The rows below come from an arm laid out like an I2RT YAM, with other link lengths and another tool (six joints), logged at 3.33 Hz.
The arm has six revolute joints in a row. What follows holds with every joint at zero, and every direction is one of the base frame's.
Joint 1 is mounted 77.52 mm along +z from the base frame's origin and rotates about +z.
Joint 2 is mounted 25.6 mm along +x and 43.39 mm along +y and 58.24 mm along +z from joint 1 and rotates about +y.
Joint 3 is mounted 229.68 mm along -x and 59.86 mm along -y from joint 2 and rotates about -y.
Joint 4 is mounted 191.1 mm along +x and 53.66 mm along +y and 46.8 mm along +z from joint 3 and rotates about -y.
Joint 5 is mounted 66.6 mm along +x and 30.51 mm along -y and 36.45 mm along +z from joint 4 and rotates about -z.
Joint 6 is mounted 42.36 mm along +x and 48.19 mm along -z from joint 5 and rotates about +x.
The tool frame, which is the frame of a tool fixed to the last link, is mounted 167 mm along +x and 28 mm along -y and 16 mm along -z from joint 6; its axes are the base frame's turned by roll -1.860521, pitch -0.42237 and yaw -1.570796 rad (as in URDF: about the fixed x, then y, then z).
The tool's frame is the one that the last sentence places.
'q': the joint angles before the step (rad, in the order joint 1, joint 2, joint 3, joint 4, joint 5, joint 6). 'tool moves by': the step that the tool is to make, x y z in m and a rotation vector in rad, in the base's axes. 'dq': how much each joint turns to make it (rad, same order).
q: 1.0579, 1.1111, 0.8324, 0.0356, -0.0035, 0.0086
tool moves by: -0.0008, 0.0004, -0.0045, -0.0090, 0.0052, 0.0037
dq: 0.0008, 0.0046, -0.0069, 0.0011, -0.0028, -0.0006
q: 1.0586, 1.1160, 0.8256, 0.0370, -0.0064, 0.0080
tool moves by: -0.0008, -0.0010, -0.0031, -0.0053, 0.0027, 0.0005
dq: 0.0007, -0.0030, -0.0094, 0.0004, 0.0002, -0.0002
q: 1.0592, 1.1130, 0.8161, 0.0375, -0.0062, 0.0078
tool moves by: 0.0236, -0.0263, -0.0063, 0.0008, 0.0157, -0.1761
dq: -0.0008, -0.0136, -0.0249, -0.0003, 0.1655, 0.0596
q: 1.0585, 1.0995, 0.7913, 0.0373, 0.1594, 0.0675
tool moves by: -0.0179, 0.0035, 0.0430, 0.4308, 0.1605, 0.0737
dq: -0.0979, -0.1487, -0.1542, 0.2720, -0.2198, 0.3374
